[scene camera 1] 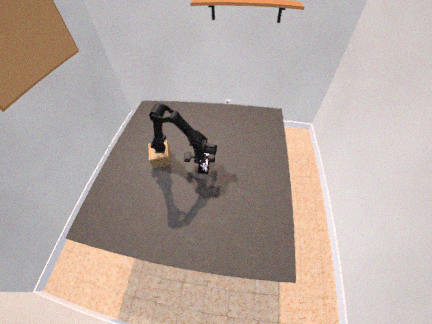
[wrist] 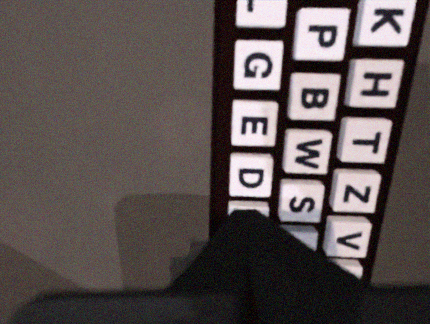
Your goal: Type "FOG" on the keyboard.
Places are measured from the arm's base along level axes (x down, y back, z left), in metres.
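Where they show: gripper, fingertip midpoint: (scene camera 1: 200, 164) (wrist: 243, 221); arm's base, origin of the base link: (scene camera 1: 160, 148).
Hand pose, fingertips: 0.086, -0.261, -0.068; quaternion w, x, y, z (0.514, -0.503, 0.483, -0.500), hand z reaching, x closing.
Observation:
Each offset is from my fingertips to the top centre of the thing, as dx, dy, dz. Level surfaces: height alone.
The keyboard {+0.000, -0.021, +0.039} (scene camera 1: 205, 166) (wrist: 221, 120) is dark with white letter keys, lying on the dark surface beneath the gripper. In the wrist view its letters appear turned sideways. The G key {+0.000, -0.004, +0.053} (wrist: 258, 65) is near the top of the left column, above E and D. A key {+0.000, -0.001, -0.002} (wrist: 248, 207) just below D is mostly covered by the fingertips and its letter is hidden. Another key {+0.000, -0.037, -0.026} (wrist: 350, 267), below V, is partly covered, its letter also hidden. My gripper (wrist: 244, 221) is shut and empty, its tips over the key below D; whether they touch it I cannot tell.
The arm's base stands on a wooden block (scene camera 1: 159, 156) left of the keyboard. The dark mat {dx +0.017} (scene camera 1: 240, 230) lies under both. A wall shelf (scene camera 1: 247, 4) is high at the back, and a brown panel (scene camera 1: 35, 45) is at the upper left. The arm's shadow falls across the mat.

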